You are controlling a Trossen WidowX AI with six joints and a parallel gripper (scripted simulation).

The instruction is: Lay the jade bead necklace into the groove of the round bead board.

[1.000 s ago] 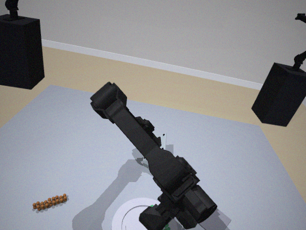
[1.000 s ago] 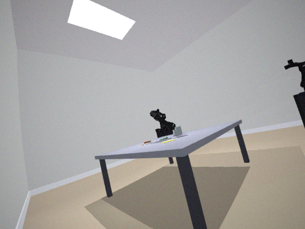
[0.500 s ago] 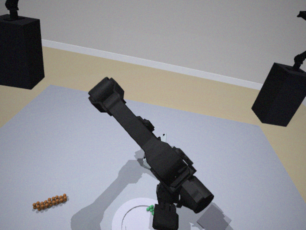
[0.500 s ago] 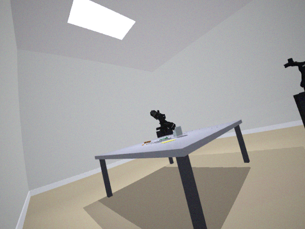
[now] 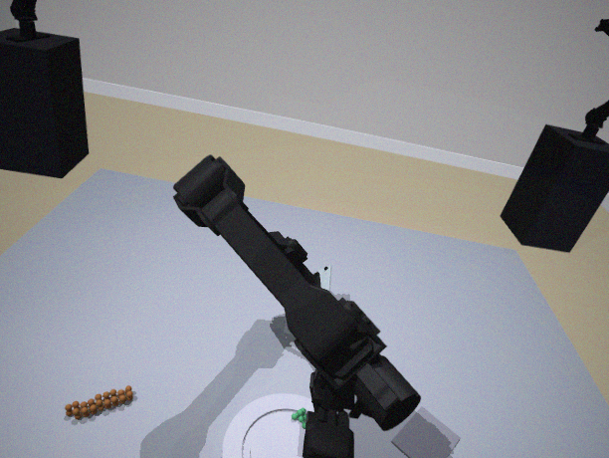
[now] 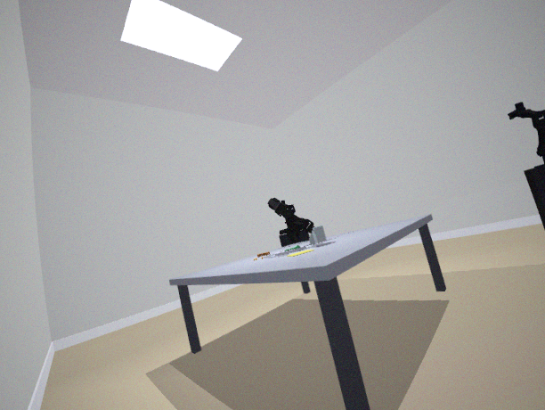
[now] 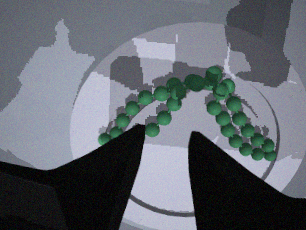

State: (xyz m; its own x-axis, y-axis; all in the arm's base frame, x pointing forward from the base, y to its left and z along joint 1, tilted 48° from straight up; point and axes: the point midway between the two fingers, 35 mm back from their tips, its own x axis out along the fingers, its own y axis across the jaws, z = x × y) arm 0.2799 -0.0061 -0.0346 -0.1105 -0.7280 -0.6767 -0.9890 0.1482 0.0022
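Right now my gripper tip is 4 cm to the left of the round bead board, 3 cm above it and 2 cm short of it. From my gripper tip the other things lie so: yellow strip 22 cm ahead, 18 cm to the left, 4 cm below; then flat grey square 19 cm to the left, 4 cm below, 2 cm behind.
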